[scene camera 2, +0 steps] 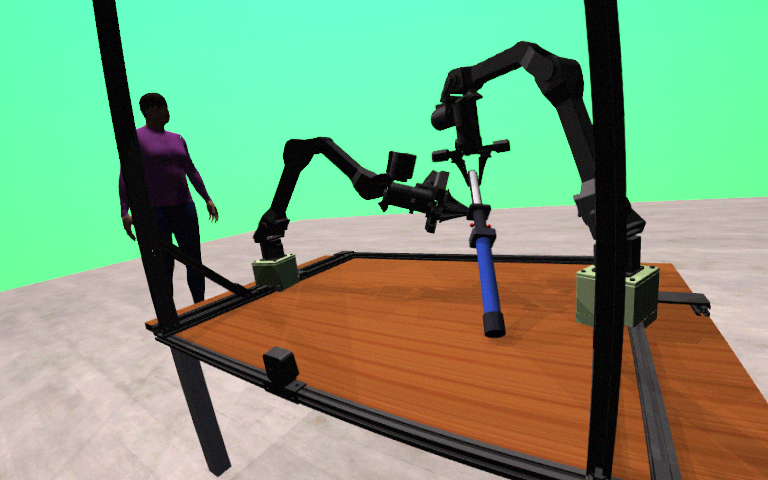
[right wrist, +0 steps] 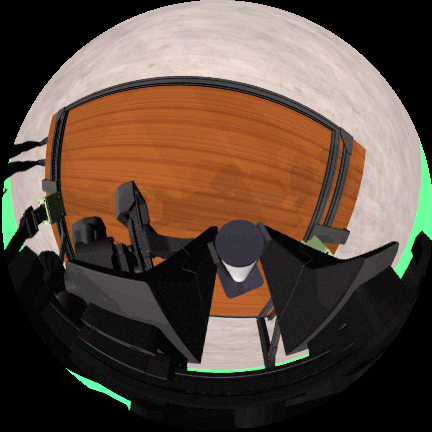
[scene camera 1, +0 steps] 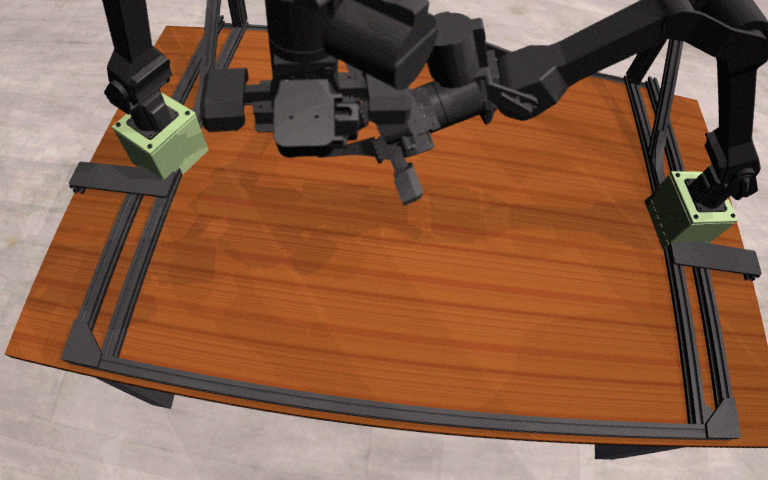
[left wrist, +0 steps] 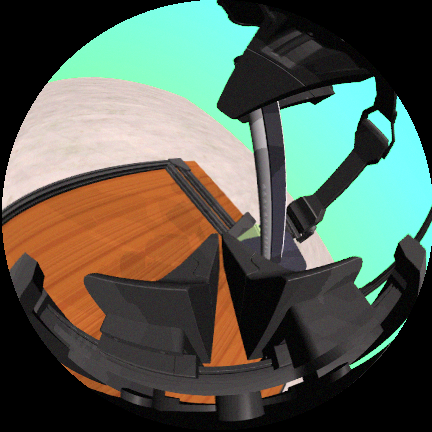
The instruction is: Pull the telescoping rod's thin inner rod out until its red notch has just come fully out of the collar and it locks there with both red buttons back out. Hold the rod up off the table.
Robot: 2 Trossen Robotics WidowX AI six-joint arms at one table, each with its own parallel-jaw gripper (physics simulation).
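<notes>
The telescoping rod hangs tilted above the wooden table, clear of it. It has a blue outer tube, a black end cap, a dark collar with two red buttons and a silver inner rod. My right gripper is shut on the inner rod's top end. My left gripper is shut on nothing. It is just beside the collar, and the rod passes behind its right finger in the left wrist view.
Green arm bases stand at the table's sides. A black frame post rises at the right. A small black box sits on the front rail. A person stands beyond the left edge.
</notes>
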